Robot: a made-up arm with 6 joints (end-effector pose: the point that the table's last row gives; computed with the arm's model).
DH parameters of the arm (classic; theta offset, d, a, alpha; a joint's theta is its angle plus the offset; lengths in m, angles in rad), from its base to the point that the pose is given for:
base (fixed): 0.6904 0 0.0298 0
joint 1: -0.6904 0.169 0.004 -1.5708
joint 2: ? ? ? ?
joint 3: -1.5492 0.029 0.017 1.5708
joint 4: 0 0.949 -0.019 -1.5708
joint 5: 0 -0.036 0.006 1.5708
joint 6: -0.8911 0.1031 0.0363 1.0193
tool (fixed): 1.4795 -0.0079 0 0
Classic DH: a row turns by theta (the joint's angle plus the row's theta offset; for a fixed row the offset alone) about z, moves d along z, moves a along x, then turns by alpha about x.
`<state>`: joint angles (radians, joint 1 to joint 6).
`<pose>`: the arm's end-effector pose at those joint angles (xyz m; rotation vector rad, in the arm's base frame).
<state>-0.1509 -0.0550 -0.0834 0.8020 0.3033 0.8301</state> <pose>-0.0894 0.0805 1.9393 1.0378 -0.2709 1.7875</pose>
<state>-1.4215 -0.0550 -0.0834 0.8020 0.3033 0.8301</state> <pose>0.0485 0.1445 1.9393 0.5896 -0.7289 0.6263</pose>
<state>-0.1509 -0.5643 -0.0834 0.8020 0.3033 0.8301</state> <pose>-0.9271 0.2079 1.6540 0.5193 -0.5037 2.0232</pose>
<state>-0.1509 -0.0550 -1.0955 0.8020 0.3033 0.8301</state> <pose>-0.9225 0.2072 1.3973 -0.0391 -0.7169 2.1617</pose>
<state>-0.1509 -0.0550 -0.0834 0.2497 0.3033 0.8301</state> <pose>-0.0951 0.0482 1.9391 0.8973 -0.5739 1.2957</pose>
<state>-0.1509 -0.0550 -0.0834 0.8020 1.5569 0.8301</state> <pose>-0.0495 0.0957 1.8203 1.1551 0.8601 0.9286</pose>
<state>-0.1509 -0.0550 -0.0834 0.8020 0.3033 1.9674</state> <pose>-0.1279 0.0903 1.9414 1.6395 0.4438 2.5849</pose>
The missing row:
joint 2: 1.5492 0 -0.7412 0
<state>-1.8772 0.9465 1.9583 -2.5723 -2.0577 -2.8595</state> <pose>-0.1017 -0.6964 -0.2585 -1.9035 -0.7035 -0.5408</pose>
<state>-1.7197 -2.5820 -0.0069 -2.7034 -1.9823 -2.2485</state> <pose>0.2664 0.9056 -1.1721 -0.6901 -0.6264 -0.1840</pose>
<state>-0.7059 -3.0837 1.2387 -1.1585 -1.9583 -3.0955</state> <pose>-0.5633 0.6725 -0.8474 -1.4059 0.3869 0.0326</pose>
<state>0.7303 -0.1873 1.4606 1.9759 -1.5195 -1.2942</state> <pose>0.6470 0.5076 1.0491 1.5180 0.3811 -0.4751</pose>
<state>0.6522 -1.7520 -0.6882 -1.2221 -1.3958 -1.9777</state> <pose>-1.0639 -0.6537 -0.7455 -1.2296 -0.1422 1.7002</pose>
